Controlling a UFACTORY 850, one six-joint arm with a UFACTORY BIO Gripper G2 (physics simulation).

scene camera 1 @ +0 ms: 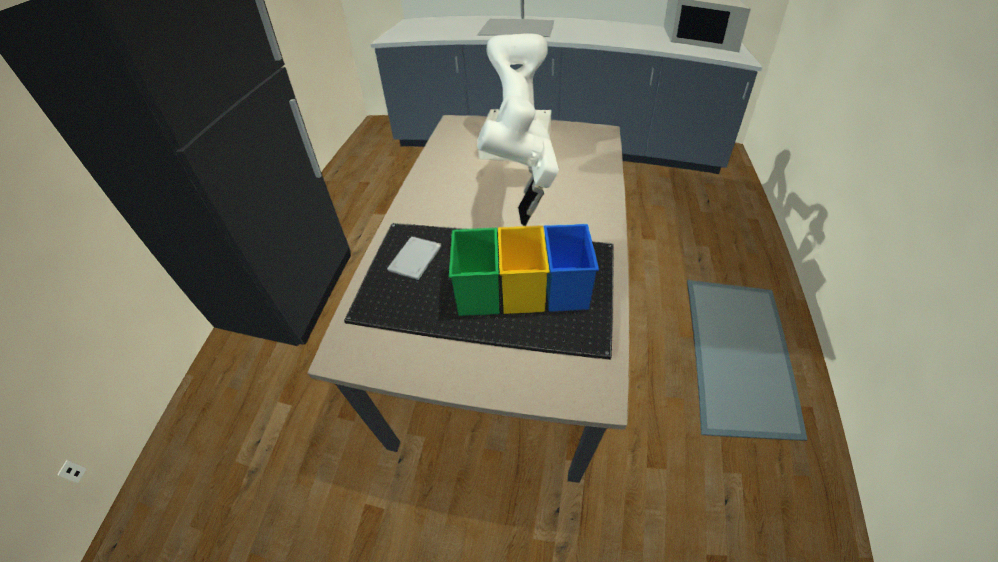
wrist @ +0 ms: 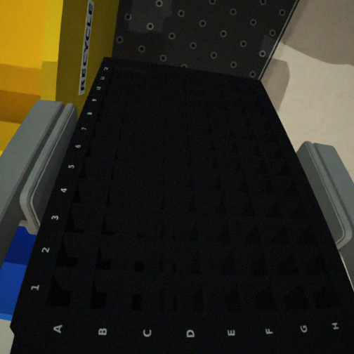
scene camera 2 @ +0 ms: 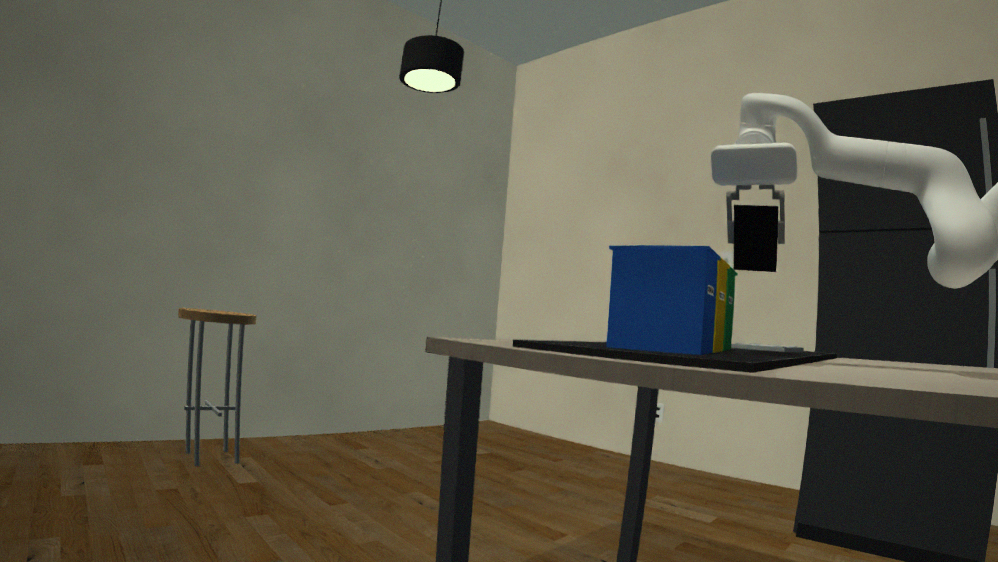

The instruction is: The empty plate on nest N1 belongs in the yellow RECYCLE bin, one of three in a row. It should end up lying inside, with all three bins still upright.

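My gripper [scene camera 1: 534, 198] [scene camera 2: 756, 232] [wrist: 187, 181] is shut on the black plate [scene camera 1: 526, 207] [scene camera 2: 755, 251] [wrist: 190, 225], gripping its two long sides. The plate hangs steeply, its lettered face toward the wrist camera. It is on the arm's side of the bins, beside the yellow bin [scene camera 1: 523, 291] [scene camera 2: 719, 317] [wrist: 71, 40], whose RECYCLE label shows in the wrist view. The plate's lower edge looks near rim height in scene camera 2; the exact gap is unclear. The green bin [scene camera 1: 477, 294] [scene camera 2: 728, 321] and blue bin [scene camera 1: 571, 289] [scene camera 2: 659, 300] [wrist: 14, 285] stand upright on either side of the yellow one.
The bins stand close together on a black perforated board [scene camera 1: 419, 307] [scene camera 2: 761, 360] [wrist: 192, 35]. A pale rectangular slab [scene camera 1: 414, 257] [scene camera 2: 768, 346] lies on it beside the green bin; its label is not readable. The table [scene camera 1: 474, 376] [scene camera 2: 593, 366] extends around the board.
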